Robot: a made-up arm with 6 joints.
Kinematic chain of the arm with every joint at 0, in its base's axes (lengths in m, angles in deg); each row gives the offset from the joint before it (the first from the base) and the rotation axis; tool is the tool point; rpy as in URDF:
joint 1: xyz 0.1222 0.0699 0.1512 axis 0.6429 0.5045 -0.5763
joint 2: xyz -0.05 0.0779 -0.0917 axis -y
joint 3: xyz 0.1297 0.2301 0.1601 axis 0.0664 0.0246 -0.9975
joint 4: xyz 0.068 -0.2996 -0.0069 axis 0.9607 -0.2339 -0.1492
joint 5: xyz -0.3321 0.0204 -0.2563 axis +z
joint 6: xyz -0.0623 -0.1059 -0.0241 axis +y
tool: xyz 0.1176 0.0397 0.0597 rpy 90 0 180
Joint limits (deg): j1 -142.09..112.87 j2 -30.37..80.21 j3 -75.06..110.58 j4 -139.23..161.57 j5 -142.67..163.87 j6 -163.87..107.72
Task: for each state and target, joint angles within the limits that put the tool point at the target. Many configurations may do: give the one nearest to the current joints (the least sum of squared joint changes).
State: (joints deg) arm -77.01 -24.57 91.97 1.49 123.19 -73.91
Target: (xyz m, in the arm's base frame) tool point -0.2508 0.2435 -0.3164
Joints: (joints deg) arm -65.52 -25.42 102.53 -15.86 108.45 -82.62
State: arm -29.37 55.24 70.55 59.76 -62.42 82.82
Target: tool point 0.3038 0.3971 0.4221
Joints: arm 11.17 50.92 110.58 87.25 -53.47 81.06
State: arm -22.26 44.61 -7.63 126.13 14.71 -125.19
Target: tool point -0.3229 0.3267 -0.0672
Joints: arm -29.40 49.06 -4.94 136.53 7.02 -130.88
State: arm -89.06 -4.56 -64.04 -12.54 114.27 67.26
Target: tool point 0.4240 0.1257 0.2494
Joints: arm -93.65 4.82 -44.97 -24.65 117.86 59.40
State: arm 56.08 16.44 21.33 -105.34 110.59 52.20
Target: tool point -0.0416 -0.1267 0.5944
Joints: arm 69.23 -6.13 34.53 -131.87 113.72 62.11
